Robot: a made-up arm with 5 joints.
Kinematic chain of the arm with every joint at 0, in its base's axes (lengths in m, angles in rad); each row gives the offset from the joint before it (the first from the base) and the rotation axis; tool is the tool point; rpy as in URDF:
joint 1: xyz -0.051 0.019 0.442 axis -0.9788 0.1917 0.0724
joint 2: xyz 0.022 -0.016 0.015 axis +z
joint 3: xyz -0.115 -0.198 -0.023 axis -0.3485 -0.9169 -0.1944
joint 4: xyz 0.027 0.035 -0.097 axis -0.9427 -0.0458 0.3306
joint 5: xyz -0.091 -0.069 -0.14 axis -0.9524 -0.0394 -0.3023
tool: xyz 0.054 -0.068 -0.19 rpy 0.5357 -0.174 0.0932
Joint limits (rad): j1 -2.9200..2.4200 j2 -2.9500..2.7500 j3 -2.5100..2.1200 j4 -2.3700..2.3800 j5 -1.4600..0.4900
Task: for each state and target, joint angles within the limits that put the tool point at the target. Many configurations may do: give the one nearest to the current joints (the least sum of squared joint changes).
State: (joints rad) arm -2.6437 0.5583 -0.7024 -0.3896 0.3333
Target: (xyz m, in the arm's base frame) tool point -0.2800 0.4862 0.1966
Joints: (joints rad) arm -2.2151 0.4433 -1.2354 -0.3883 0.3909
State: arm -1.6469 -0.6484 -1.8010 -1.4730 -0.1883
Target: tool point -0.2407 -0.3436 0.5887
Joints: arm -1.9725 -1.2075 -2.1096 -1.2729 0.0117
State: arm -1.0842 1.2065 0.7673 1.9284 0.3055
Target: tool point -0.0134 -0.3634 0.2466
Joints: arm -1.1847 0.8631 1.0668 2.0081 0.3964
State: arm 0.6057 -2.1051 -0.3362 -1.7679 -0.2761
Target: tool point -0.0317 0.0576 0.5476
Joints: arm 0.9366 -2.2673 -0.2937 -2.3119 -1.0413
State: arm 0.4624 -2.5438 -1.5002 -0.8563 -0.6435
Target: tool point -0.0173 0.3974 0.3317
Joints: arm 0.5962 -1.4164 -1.5655 -0.7309 -0.9023
